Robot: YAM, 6 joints.
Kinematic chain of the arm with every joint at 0, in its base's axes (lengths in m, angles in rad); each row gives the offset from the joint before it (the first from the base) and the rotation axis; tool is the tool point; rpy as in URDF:
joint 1: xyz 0 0 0.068 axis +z
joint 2: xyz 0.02 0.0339 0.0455 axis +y
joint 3: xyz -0.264 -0.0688 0 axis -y
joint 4: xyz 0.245 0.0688 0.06 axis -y
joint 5: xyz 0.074 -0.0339 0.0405 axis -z
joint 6: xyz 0.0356 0 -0.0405 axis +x
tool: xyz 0 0 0 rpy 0 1.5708 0
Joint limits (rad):
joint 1: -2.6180..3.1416
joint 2: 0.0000..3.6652
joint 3: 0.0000..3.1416
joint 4: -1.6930..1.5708
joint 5: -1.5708..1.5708
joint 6: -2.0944..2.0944
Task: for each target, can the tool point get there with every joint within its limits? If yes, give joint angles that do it. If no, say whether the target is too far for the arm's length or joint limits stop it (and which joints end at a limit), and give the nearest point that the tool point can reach.
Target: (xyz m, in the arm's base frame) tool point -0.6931 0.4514 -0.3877
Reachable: no: too far | nearest point -0.4639 0.3021 -0.2132 | short by 0.324 m
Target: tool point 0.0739 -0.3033 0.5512
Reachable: yes | joints -1.4312 1.6318 2.1503 -0.5117 -1.0566 -1.5154
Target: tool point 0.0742 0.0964 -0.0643
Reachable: yes | joints 0.7242 2.5898 0.5728 -0.3704 -0.7041 -0.8913
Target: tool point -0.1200 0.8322 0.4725
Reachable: no: too far | nearest point -0.0847 0.5873 0.3643 | short by 0.270 m
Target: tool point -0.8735 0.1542 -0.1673
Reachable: no: too far | nearest point -0.6060 0.1070 -0.0793 | short by 0.286 m
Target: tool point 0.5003 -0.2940 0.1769
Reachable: yes | joints -0.5271 2.6481 2.4757 -0.6301 0.0697 1.7726
